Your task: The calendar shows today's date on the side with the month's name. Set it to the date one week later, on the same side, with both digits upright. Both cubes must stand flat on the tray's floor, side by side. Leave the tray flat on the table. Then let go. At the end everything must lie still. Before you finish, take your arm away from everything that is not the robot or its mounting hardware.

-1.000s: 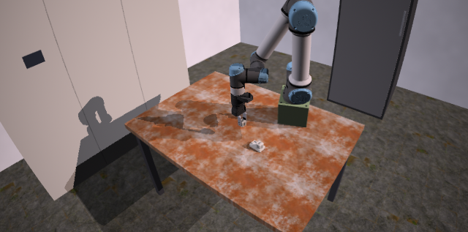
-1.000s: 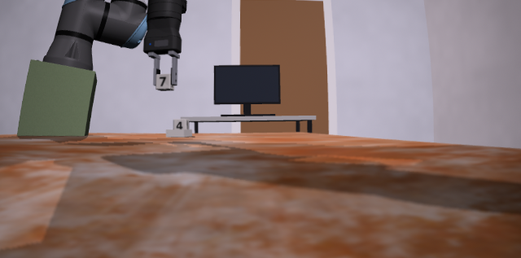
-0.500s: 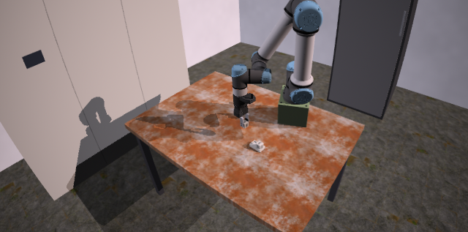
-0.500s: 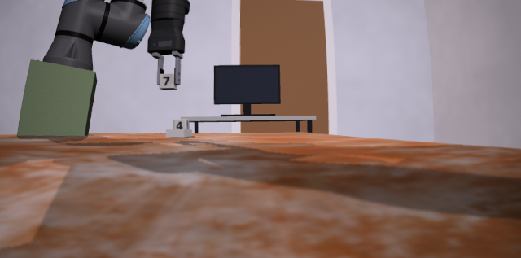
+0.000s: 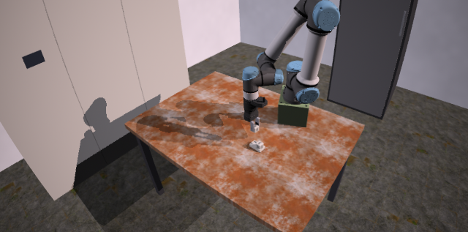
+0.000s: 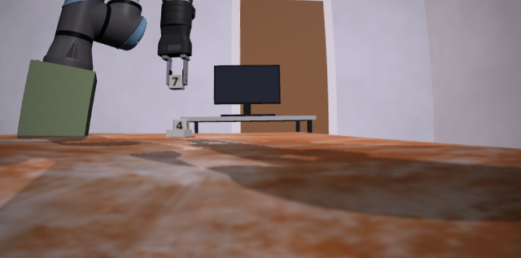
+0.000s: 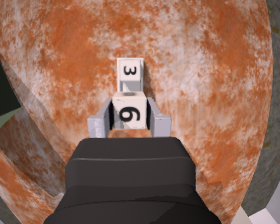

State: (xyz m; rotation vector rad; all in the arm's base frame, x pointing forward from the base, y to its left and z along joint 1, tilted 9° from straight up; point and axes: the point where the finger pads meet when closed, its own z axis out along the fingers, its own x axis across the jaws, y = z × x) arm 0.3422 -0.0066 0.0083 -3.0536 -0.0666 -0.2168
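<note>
My hand is 20 mm to the right of the white tray and 130 mm above it.
</note>
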